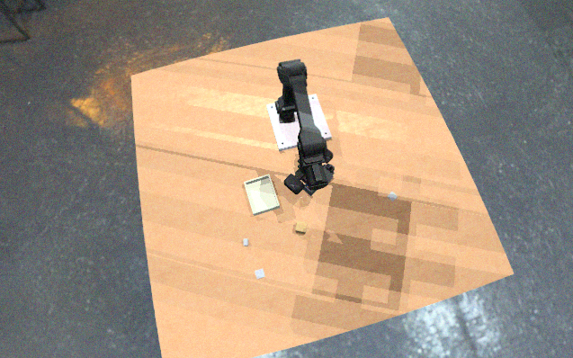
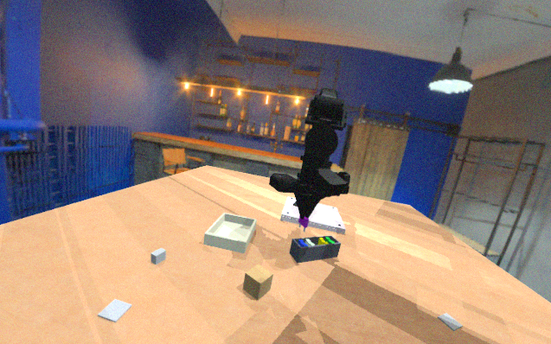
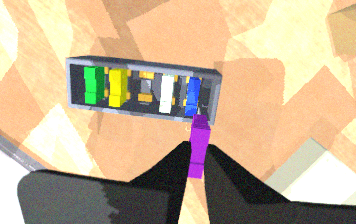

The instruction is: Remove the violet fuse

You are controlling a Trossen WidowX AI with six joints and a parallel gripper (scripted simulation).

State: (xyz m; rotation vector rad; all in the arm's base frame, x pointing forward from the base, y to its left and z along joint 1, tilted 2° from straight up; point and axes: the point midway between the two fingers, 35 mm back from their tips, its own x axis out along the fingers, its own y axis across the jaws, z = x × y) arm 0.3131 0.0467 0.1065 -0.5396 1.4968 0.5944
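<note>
My gripper tip is 17 cm to the left of the pale tray, 9 cm above it and 2 cm short of it. From my gripper tip the other things lie so: violet fuse (1 cm below); brown cube (16 cm ahead, 8 cm below, 4 cm to the right).
</note>
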